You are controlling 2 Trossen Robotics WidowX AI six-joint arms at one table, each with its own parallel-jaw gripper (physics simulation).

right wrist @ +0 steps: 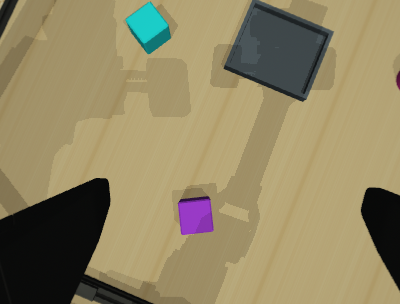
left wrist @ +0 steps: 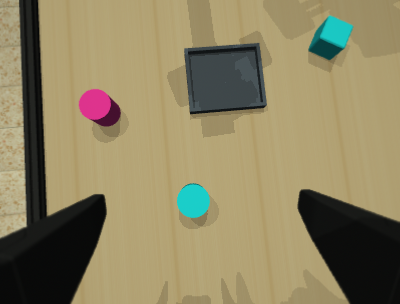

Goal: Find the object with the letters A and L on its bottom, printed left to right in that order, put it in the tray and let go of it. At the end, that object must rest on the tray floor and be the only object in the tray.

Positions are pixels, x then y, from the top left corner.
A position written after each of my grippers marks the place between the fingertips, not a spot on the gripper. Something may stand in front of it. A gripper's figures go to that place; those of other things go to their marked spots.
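Labels:
My left gripper (left wrist: 203,200) is 0.12 m from the lens. The marked spots on a dark grey tray (left wrist: 223,78) and a cyan cylinder (left wrist: 193,200) are 0.22 m apart. The cyan cylinder is 0.37 m from the lens, and a magenta cylinder (left wrist: 96,105) is 0.41 m from the lens. As for the dark grey tray, I see that it is 0.46 m from the lens.

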